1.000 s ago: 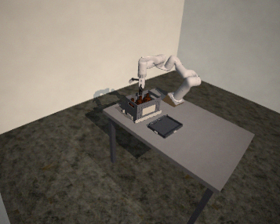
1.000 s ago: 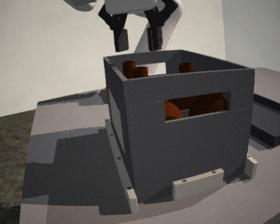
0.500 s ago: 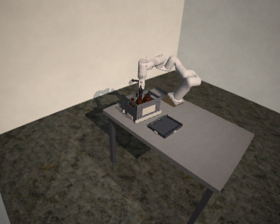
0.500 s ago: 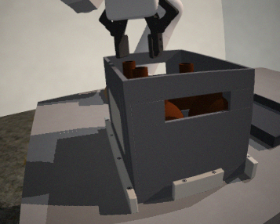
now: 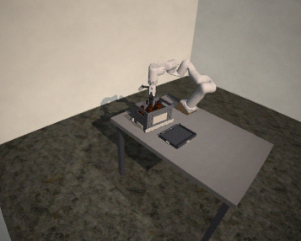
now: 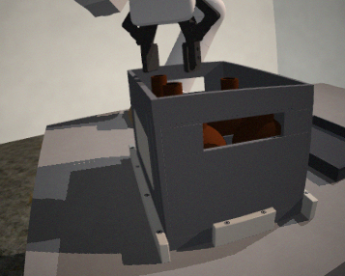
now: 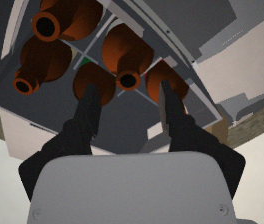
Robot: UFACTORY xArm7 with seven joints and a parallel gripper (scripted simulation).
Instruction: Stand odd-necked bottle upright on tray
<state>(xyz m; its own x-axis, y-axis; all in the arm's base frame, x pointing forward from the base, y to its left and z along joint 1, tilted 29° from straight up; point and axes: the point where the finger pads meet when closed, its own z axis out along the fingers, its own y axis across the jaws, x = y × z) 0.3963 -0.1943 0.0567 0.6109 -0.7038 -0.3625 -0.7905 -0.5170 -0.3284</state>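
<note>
Now: the dark grey crate 11 cm below my hand, 4 cm to the left of it and 1 cm ahead of it. Round my hand: dark flat tray (33 cm to the left, 19 cm below, 1 cm ahead); glass bottle (11 cm below, 9 cm behind, 1 cm to the left).
</note>
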